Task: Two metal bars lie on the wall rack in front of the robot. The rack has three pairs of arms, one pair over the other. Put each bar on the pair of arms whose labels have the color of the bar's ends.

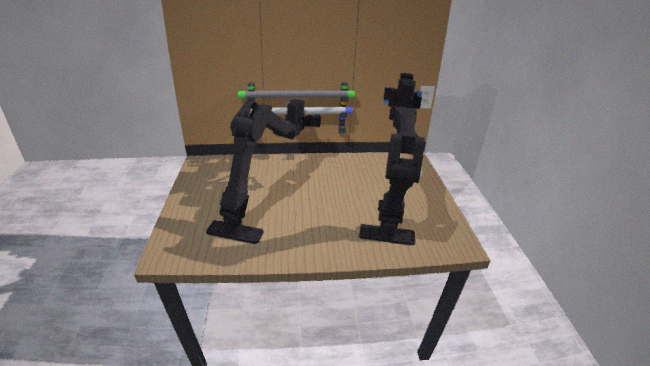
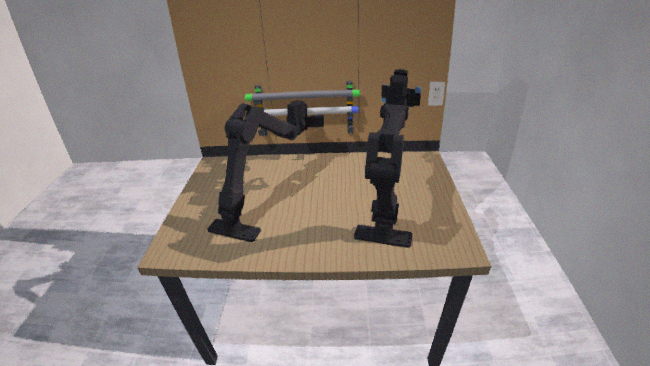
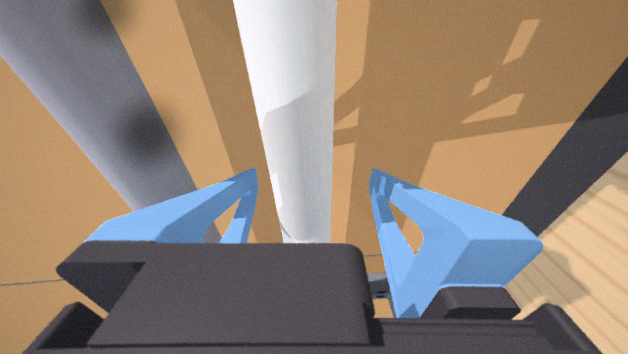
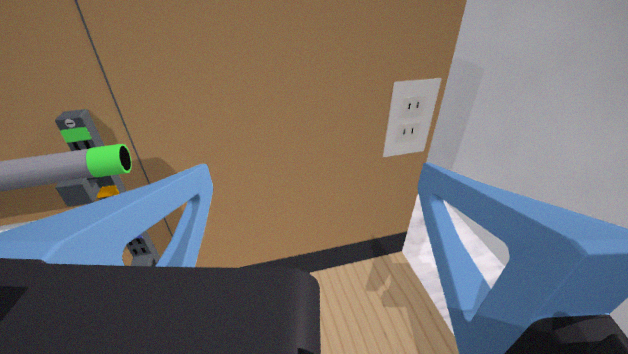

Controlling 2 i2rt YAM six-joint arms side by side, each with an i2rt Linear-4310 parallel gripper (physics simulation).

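Where they show: left gripper, fingertip midpoint: [image 3: 313, 177]; right gripper, fingertip midpoint: [image 4: 315, 175]; left arm's base at its link origin: [image 1: 234, 232] [image 2: 233, 230]; right arm's base at its link origin: [image 1: 387, 235] [image 2: 383, 236].
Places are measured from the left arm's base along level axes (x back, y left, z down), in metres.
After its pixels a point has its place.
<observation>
The wall rack [image 1: 342, 129] @[x -0.597, y -0.285, z -0.162 m] [image 2: 350, 128] @[x -0.598, y -0.290, z -0.165 m] has green labels at the top, orange in the middle and blue at the bottom. A grey bar with green ends [image 1: 300, 94] @[x -0.564, y -0.097, z -0.322 m] [image 2: 305, 94] @[x -0.566, y -0.098, z -0.325 m] [image 3: 65, 75] @[x -0.575, y -0.132, z -0.313 m] [image 4: 45, 167] @[x -0.614, y -0.259, z -0.329 m] lies on the top, green-labelled pair. A white bar with blue ends [image 1: 327, 110] @[x -0.591, y -0.214, z -0.249 m] [image 2: 330, 110] @[x -0.588, y -0.202, z -0.249 m] [image 3: 295, 75] @[x -0.567, y -0.134, z -0.243 m] lies below it at the middle, orange-labelled pair; its left end is hidden behind the left arm. My left gripper [image 3: 313, 177] @[x -0.583, y -0.060, z -0.238 m] is open, with the white bar between its spread fingertips, not clamped. My right gripper [image 1: 403, 97] @[x -0.506, y -0.523, z -0.402 m] [image 2: 401, 95] @[x -0.506, y -0.523, z -0.402 m] [image 4: 315, 175] @[x -0.506, y -0.523, z -0.402 m] is open and empty, right of the rack.
A brown wall panel [image 1: 305, 35] @[x -0.618, y -0.103, z -0.567 m] [image 2: 310, 35] @[x -0.623, y -0.117, z -0.571 m] stands behind the rack, with a white outlet plate [image 2: 436, 93] @[x -0.779, y -0.650, z -0.301 m] [image 4: 412, 117] @[x -0.779, y -0.653, z -0.303 m] at its right. Both arms are mounted on the wooden table [image 1: 315, 255] @[x 0.038, y -0.305, z 0.000 m] [image 2: 315, 255] @[x 0.032, y -0.333, z 0.000 m]. A dark baseboard [image 1: 370, 147] @[x -0.710, y -0.417, z -0.029 m] runs along the panel's foot.
</observation>
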